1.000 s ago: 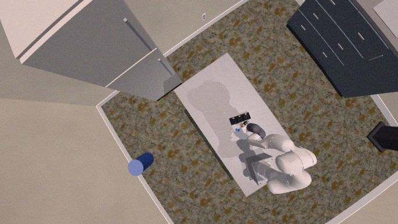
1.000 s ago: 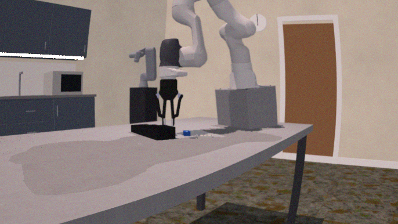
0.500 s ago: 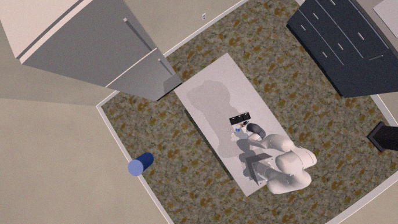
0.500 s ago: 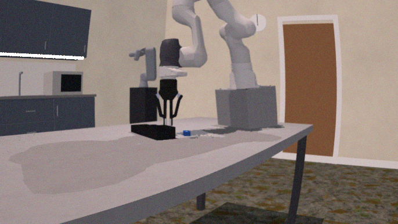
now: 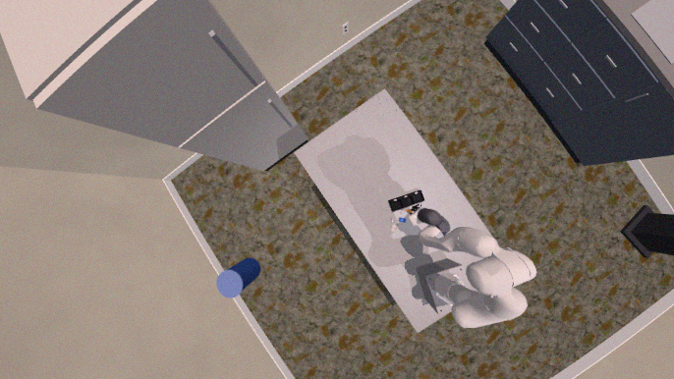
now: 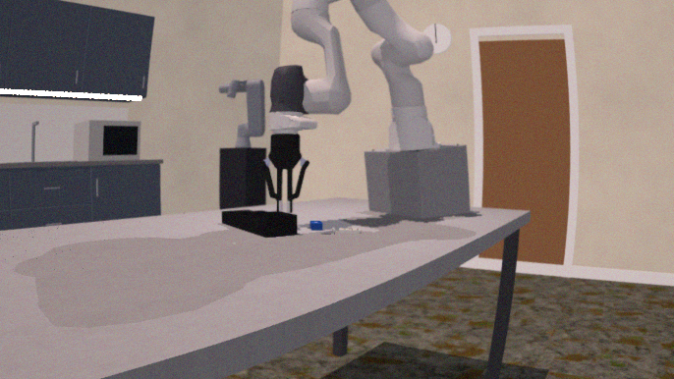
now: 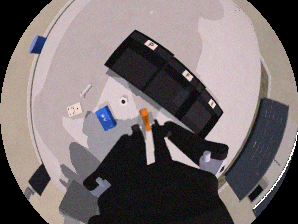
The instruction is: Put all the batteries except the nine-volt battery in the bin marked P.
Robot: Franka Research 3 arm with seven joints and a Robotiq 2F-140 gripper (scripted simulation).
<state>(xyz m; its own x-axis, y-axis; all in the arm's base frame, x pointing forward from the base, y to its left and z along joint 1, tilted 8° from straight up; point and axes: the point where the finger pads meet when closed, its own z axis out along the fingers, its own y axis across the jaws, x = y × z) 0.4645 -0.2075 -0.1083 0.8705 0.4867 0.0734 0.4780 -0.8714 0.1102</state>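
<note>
Right now the black bin is 80 mm ahead of my hand, 40 mm to the right of it and 10 mm below it. The rest, counted from my hand: orange battery: 30 mm below; then thin pale stick: 40 mm ahead, 150 mm to the left, 30 mm below; then small blue block: 20 mm behind, 80 mm to the left, 30 mm below.
</note>
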